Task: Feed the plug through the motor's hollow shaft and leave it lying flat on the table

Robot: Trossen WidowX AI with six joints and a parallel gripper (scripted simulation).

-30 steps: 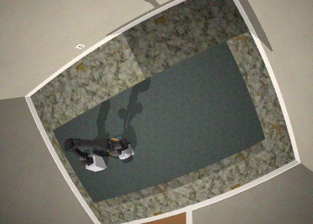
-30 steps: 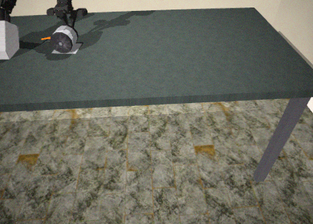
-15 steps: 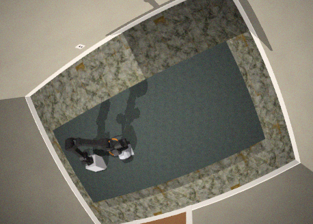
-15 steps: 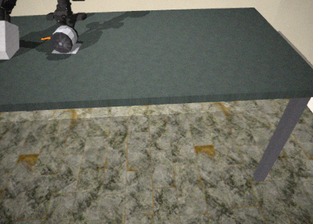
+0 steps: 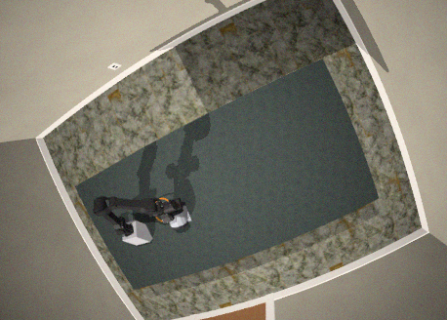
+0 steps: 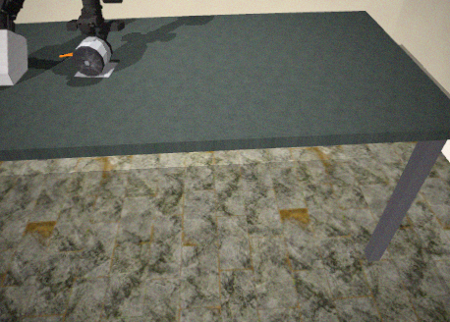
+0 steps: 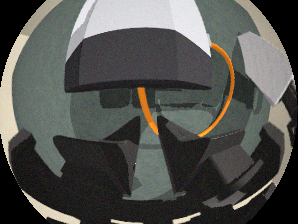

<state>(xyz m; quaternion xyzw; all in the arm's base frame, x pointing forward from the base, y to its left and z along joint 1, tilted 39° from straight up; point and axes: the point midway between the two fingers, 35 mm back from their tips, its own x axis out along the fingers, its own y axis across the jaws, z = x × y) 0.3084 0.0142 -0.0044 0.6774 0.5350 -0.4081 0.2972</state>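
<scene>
My gripper is now 120 mm to the left of the grey plug, 20 mm past it and 10 mm above it.
</scene>
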